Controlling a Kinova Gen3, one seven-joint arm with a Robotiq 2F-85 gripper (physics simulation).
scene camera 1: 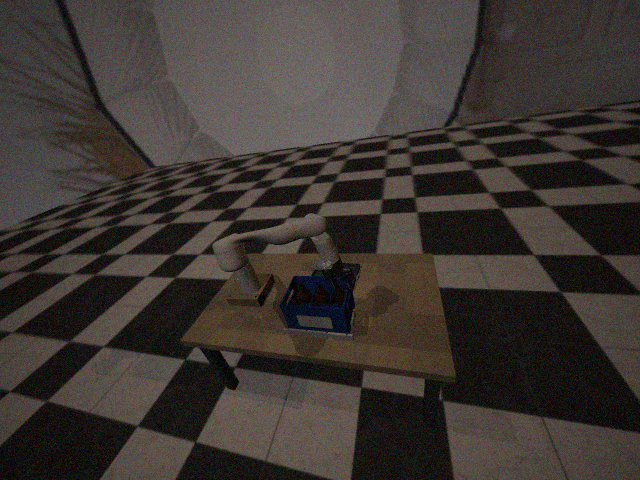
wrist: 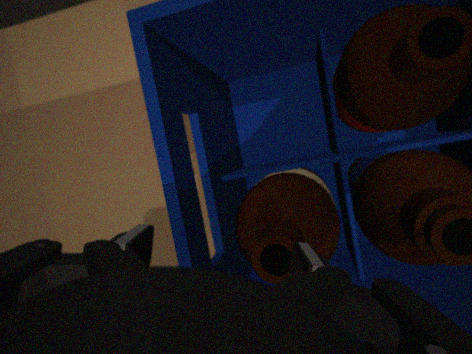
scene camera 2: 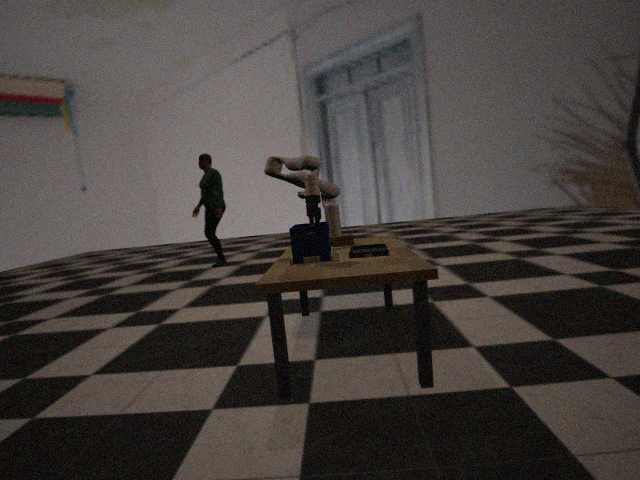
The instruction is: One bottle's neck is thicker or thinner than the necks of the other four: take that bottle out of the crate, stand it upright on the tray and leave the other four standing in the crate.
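Frame: origin at the arm's base, x back, y right, z up, level; millimetres.
Seen in the pictures: gripper, between the fingertips: (scene camera 1: 343, 287) (wrist: 221, 252) (scene camera 2: 315, 226); arm's base, origin of its link: (scene camera 1: 253, 287) (scene camera 2: 334, 236).
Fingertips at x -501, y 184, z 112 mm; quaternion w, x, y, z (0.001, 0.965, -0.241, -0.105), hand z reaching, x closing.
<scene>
Pixels of each thing's top centre, then the offset from my fingertips to it. "*": a spot on its surface instead.
- blue crate, centre of its top: (scene camera 1: 316, 290) (scene camera 2: 310, 224) dy +9, dx +118, dz +4 mm
- bottle, centre of its top: (wrist: 276, 260) (scene camera 1: 338, 286) dy -14, dx +23, dz -8 mm
- dark tray, centre of its top: (scene camera 2: 368, 248) (scene camera 1: 334, 273) dy -276, dx +66, dz -145 mm
- pale strip, a spot on its surface: (scene camera 1: 319, 333) * dy +114, dx +125, dz -144 mm
The blue crate (scene camera 1: 338, 316) (scene camera 2: 310, 249) (wrist: 156, 140) stands on the table with brown bottles in it. In the wrist view, one bottle (wrist: 287, 210) stands in an end compartment, and its neck looks thinner than those of the bottle at the upper right (wrist: 380, 80) and the bottle at the lower right (wrist: 395, 200). The other bottles cannot be told apart clearly. My gripper (scene camera 1: 344, 281) (scene camera 2: 314, 222) (wrist: 221, 252) is open over that end of the crate; the thinner neck shows between its fingertips, nearer the right one. The dark tray (scene camera 1: 352, 268) (scene camera 2: 368, 254) lies behind the gripper in scene camera 1, bearing no bottle that I can see.
The compartment beside the end bottle holds no bottle. A pale strip (scene camera 1: 319, 333) runs along the crate's foot. The arm's base stands on a wooden block (scene camera 1: 245, 300) left of the crate on the table (scene camera 1: 408, 330) (scene camera 2: 356, 279). A person in green (scene camera 2: 211, 188) is beyond the table.
</scene>
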